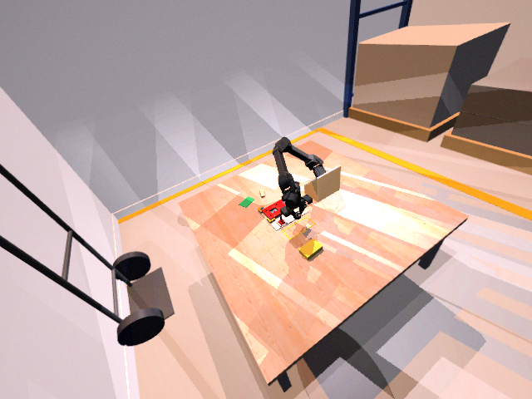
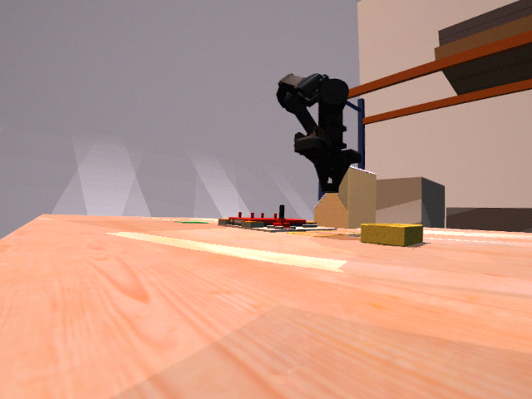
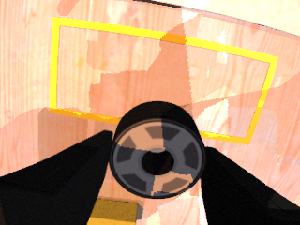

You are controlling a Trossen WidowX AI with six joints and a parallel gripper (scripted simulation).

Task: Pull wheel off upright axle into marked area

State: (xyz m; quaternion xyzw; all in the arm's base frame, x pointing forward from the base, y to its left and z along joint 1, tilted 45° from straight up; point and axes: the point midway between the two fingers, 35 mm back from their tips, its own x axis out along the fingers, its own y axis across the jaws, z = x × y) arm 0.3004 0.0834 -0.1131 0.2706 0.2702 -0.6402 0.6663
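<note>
Right now the wheel is right at my gripper tip. From my gripper tip the other things lie so: green card 140 mm ahead, 420 mm to the right, 100 mm below; upright axle 60 mm ahead, 90 mm to the right, 70 mm below; yellow block 50 mm ahead, 170 mm to the left, 90 mm below.
</note>
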